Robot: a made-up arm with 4 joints.
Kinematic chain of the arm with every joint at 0, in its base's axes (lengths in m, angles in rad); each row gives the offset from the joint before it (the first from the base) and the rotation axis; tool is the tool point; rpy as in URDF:
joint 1: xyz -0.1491 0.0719 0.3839 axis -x
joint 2: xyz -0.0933 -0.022 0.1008 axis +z
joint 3: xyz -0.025 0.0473 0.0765 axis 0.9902 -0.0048 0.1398
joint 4: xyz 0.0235 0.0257 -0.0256 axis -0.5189 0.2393 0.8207
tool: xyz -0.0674 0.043 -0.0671 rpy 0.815 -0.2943 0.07
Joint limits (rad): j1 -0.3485..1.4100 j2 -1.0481..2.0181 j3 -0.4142..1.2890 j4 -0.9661..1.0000
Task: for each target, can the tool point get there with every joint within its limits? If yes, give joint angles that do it. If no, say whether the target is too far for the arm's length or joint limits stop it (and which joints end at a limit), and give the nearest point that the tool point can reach.
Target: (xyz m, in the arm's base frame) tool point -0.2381 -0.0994 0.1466
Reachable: no: joint limits stop it (at a limit: joint 1, joint 2, joint 3) | nearest point -0.2834 -0.0574 0.4051 | short by 0.266 m
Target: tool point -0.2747 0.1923 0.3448
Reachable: yes | joints 1.0101 -0.3860 -0.0594 0.1361
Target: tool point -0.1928 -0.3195 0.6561
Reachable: no: too far | nearest point -0.3517 -0.1520 0.5591 | short by 0.250 m
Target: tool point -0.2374 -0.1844 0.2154
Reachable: no: joint limits stop it (at a limit: joint 1, joint 2) | nearest point -0.2797 -0.0689 0.4113 | short by 0.231 m
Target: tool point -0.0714 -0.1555 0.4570
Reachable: no: joint limits stop it (at a limit: joint 1, joint 2, joint 3, joint 4) | nearest point -0.2041 -0.0582 0.4675 | short by 0.165 m
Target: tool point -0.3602 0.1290 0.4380
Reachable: yes | joints 0.3284 0.8334 -0.2599 -0.4535
